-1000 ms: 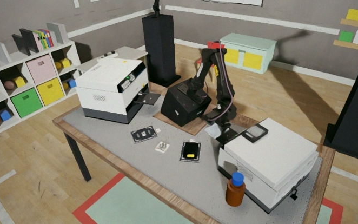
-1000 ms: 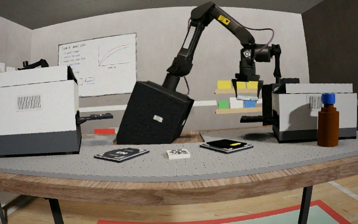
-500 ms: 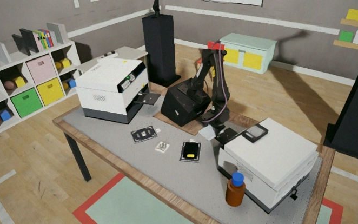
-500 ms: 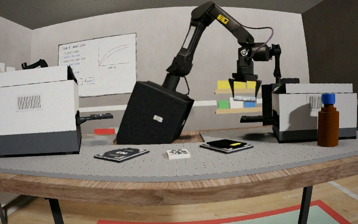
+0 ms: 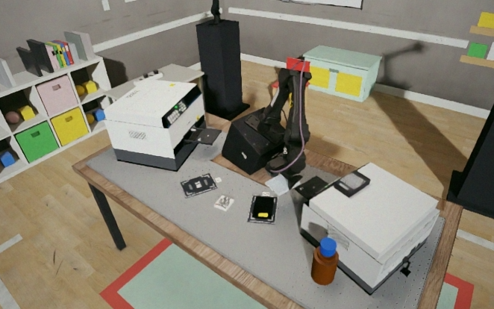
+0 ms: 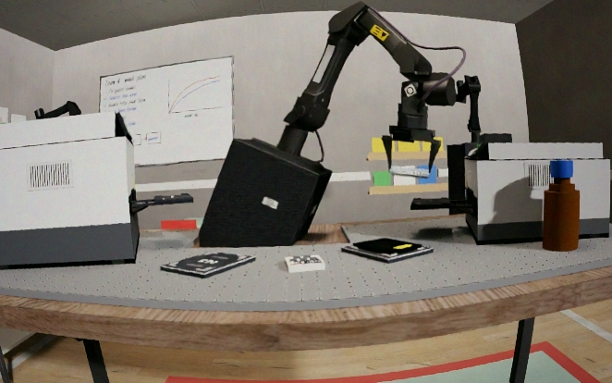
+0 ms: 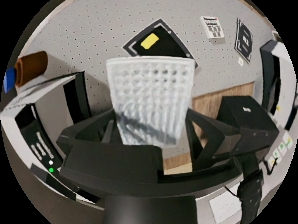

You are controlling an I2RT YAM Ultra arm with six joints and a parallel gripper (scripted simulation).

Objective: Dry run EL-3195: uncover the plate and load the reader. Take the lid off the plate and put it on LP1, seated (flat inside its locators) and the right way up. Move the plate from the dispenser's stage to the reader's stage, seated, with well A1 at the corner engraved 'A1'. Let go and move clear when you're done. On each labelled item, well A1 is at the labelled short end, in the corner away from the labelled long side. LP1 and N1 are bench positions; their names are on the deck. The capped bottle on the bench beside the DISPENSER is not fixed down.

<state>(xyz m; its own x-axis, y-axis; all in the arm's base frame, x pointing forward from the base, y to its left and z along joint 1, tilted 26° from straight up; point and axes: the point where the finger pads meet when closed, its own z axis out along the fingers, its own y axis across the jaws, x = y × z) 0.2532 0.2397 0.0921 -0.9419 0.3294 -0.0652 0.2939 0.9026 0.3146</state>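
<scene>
Right now the black lid is 50 mm ahead of my hand, 70 mm to the right of it and 150 mm below it. The rest, counted from my hand: white well plate right at my hand; then capped bottle 210 mm ahead, 290 mm to the left, 50 mm below.
</scene>
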